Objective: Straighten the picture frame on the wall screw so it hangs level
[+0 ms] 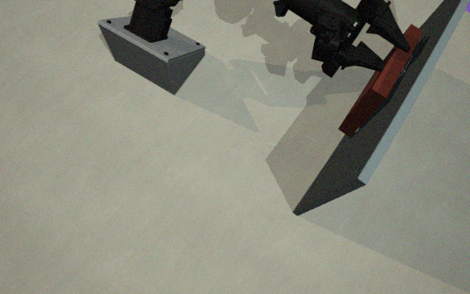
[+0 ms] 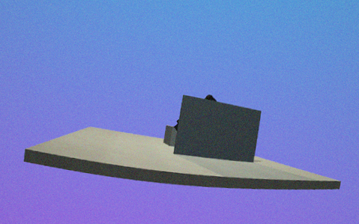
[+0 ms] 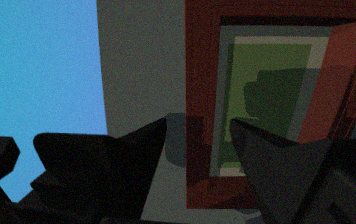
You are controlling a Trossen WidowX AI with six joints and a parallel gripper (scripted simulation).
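Now: gripper tip 50 mm above the picture frame, 10 mm to the left of it and 10 mm short of it. From my gripper tip the other things lie so: wall panel (60 mm below, 20 mm ahead, 10 mm to the right).
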